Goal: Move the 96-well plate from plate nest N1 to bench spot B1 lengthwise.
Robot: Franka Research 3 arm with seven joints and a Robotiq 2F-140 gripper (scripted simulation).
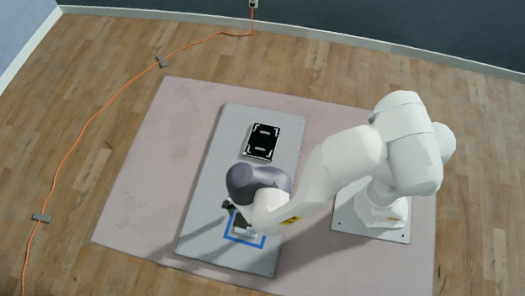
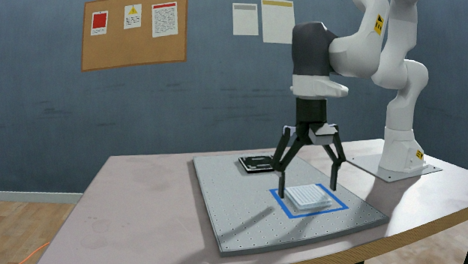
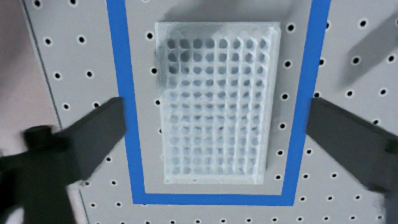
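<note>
The 96-well plate lies 2 cm below my hand. Also, from my hand: black plate nest N1: 4 cm ahead, 33 cm to the right, 2 cm below.
</note>
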